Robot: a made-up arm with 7 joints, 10 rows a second.
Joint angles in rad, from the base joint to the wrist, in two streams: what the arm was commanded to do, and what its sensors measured. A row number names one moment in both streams.
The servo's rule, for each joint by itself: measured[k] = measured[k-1] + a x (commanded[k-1-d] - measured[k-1]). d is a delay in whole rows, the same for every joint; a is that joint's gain. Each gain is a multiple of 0.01, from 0.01 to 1. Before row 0 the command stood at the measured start. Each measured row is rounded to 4 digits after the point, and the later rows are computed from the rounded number. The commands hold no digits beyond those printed.
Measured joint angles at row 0:
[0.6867, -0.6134, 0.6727, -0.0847, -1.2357, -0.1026, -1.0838]
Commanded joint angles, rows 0 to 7:
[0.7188, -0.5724, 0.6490, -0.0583, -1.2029, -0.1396, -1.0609]
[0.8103, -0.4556, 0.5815, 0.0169, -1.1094, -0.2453, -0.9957]
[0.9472, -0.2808, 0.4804, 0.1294, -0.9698, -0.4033, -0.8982]
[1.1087, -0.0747, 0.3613, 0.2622, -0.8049, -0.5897, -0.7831]
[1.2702, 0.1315, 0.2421, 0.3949, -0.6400, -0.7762, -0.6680]
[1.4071, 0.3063, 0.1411, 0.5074, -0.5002, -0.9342, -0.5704]
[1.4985, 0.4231, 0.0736, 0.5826, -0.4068, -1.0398, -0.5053]
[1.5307, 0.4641, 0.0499, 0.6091, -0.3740, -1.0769, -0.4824]
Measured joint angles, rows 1 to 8:
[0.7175, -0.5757, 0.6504, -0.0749, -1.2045, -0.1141, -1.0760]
[0.8066, -0.4652, 0.5856, -0.0409, -1.1142, -0.1548, -1.0487]
[0.9416, -0.2956, 0.4867, 0.0221, -0.9770, -0.2318, -0.9975]
[1.1020, -0.0924, 0.3688, 0.1109, -0.8135, -0.3427, -0.9246]
[1.2635, 0.1136, 0.2497, 0.2160, -0.6487, -0.4771, -0.8374]
[1.4014, 0.2909, 0.1476, 0.3238, -0.5076, -0.6188, -0.7466]
[1.4946, 0.4125, 0.0780, 0.4196, -0.4118, -0.7493, -0.6646]
[1.5293, 0.4600, 0.0516, 0.4897, -0.3759, -0.8509, -0.6027]
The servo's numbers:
d 0
a 0.96 0.92 0.94 0.37 0.95 0.31 0.34

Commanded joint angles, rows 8 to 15:
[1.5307, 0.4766, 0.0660, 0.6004, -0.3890, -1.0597, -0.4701]
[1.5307, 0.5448, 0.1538, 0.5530, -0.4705, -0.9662, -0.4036]
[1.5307, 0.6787, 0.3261, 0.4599, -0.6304, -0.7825, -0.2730]
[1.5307, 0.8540, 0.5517, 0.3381, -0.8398, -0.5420, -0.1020]
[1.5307, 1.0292, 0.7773, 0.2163, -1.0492, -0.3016, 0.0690]
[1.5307, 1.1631, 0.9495, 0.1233, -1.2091, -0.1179, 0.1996]
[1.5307, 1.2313, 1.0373, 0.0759, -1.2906, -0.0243, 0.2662]
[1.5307, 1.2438, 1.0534, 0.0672, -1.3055, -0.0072, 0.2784]
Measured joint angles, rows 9 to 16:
[1.5306, 0.4753, 0.0651, 0.5307, -0.3883, -0.9156, -0.5576]
[1.5307, 0.5392, 0.1485, 0.5390, -0.4664, -0.9313, -0.5052]
[1.5307, 0.6675, 0.3154, 0.5097, -0.6222, -0.8852, -0.4263]
[1.5307, 0.8391, 0.5375, 0.4462, -0.8289, -0.7788, -0.3160]
[1.5307, 1.0140, 0.7629, 0.3611, -1.0382, -0.6309, -0.1851]
[1.5307, 1.1512, 0.9383, 0.2731, -1.2006, -0.4719, -0.0543]
[1.5307, 1.2249, 1.0314, 0.2001, -1.2861, -0.3331, 0.0547]
[1.5307, 1.2423, 1.0521, 0.1509, -1.3045, -0.2321, 0.1308]

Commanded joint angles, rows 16 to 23:
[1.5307, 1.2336, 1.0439, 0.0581, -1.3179, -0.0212, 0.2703]
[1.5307, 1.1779, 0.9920, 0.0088, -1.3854, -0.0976, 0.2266]
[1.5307, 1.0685, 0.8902, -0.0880, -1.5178, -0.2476, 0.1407]
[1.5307, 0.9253, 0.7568, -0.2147, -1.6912, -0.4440, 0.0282]
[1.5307, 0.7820, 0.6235, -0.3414, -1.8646, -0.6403, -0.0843]
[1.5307, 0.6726, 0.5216, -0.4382, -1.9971, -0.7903, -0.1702]
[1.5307, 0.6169, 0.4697, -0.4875, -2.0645, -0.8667, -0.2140]
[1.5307, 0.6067, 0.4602, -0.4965, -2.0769, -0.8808, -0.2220]
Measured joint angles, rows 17 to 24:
[1.5307, 1.2343, 1.0444, 0.1166, -1.3172, -0.1667, 0.1782]
[1.5307, 1.1824, 0.9951, 0.0767, -1.3820, -0.1453, 0.1947]
[1.5307, 1.0776, 0.8965, 0.0158, -1.5110, -0.1770, 0.1763]
[1.5307, 0.9375, 0.7652, -0.0695, -1.6822, -0.2598, 0.1259]
[1.5307, 0.7944, 0.6320, -0.1701, -1.8555, -0.3778, 0.0544]
[1.5307, 0.6823, 0.5282, -0.2693, -1.9900, -0.5057, -0.0220]
[1.5307, 0.6221, 0.4732, -0.3500, -2.0608, -0.6176, -0.0873]
[1.5307, 0.6079, 0.4610, -0.4042, -2.0761, -0.6992, -0.1331]

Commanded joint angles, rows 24 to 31:
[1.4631, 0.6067, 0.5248, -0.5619, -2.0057, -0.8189, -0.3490]
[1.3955, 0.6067, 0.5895, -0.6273, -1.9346, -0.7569, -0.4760]
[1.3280, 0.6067, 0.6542, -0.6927, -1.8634, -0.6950, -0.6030]
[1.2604, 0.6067, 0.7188, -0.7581, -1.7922, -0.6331, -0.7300]
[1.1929, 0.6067, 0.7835, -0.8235, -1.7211, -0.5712, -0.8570]
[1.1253, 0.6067, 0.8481, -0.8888, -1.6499, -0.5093, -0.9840]
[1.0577, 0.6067, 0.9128, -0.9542, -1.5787, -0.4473, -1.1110]
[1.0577, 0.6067, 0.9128, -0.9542, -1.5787, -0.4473, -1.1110]
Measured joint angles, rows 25 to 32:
[1.4658, 0.6068, 0.5210, -0.4625, -2.0092, -0.7363, -0.2065]
[1.3983, 0.6067, 0.5854, -0.5235, -1.9383, -0.7427, -0.2981]
[1.3308, 0.6067, 0.6501, -0.5861, -1.8671, -0.7279, -0.4018]
[1.2632, 0.6067, 0.7147, -0.6497, -1.7959, -0.6985, -0.5134]
[1.1957, 0.6067, 0.7794, -0.7140, -1.7248, -0.6590, -0.6302]
[1.1281, 0.6067, 0.8440, -0.7787, -1.6536, -0.6126, -0.7505]
[1.0605, 0.6067, 0.9087, -0.8436, -1.5824, -0.5614, -0.8731]
[1.0578, 0.6067, 0.9126, -0.8845, -1.5789, -0.5260, -0.9540]

